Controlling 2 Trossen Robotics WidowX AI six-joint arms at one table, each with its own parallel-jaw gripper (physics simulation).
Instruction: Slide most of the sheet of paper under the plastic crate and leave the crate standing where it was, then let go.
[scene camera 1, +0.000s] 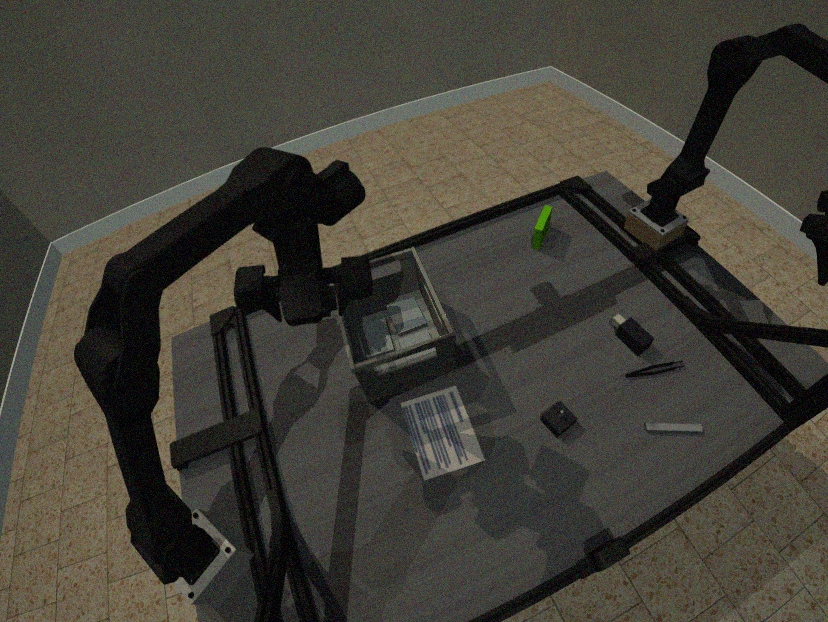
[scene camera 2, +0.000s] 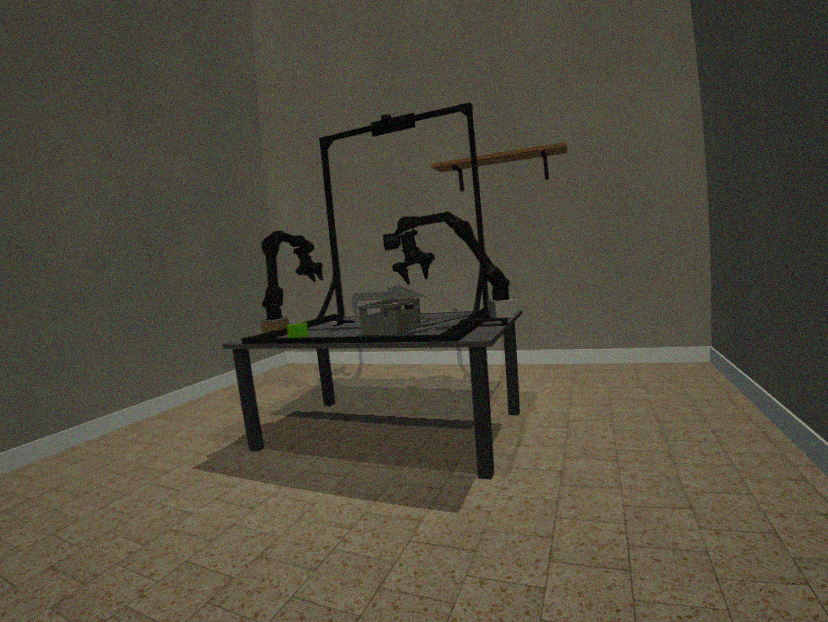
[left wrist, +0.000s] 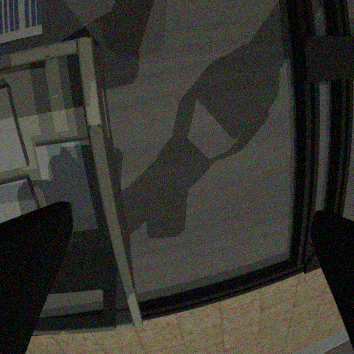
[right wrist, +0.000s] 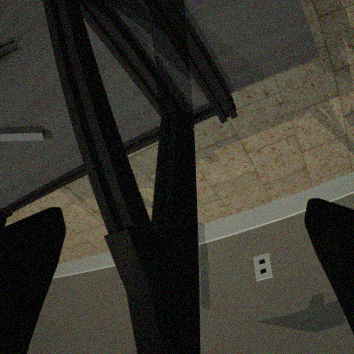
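A clear plastic crate (scene camera 1: 401, 381) (scene camera 2: 401, 321) (left wrist: 109, 190) with a pale rim stands upright on the table. The striped sheet of paper (scene camera 1: 443, 431) (left wrist: 20, 20) lies flat in front of the crate's near wall in scene camera 1, with a small strip of table between them. My left gripper (scene camera 2: 416, 279) (left wrist: 195, 220) is open and empty, above the crate's side wall, with the rim between its spread fingers in the left wrist view. My right gripper (scene camera 2: 314, 277) (right wrist: 186, 216) is open and empty, raised away from the crate and paper. The crate partly hides behind the left arm in scene camera 1.
A green block (scene camera 1: 542, 228) (scene camera 2: 297, 330) stands near the far edge. A black-bodied item (scene camera 1: 634, 334), tweezers (scene camera 1: 655, 368), a small black box (scene camera 1: 558, 418) and a grey bar (scene camera 1: 674, 427) lie right of the paper. Black frame rails (scene camera 1: 242, 374) border the table.
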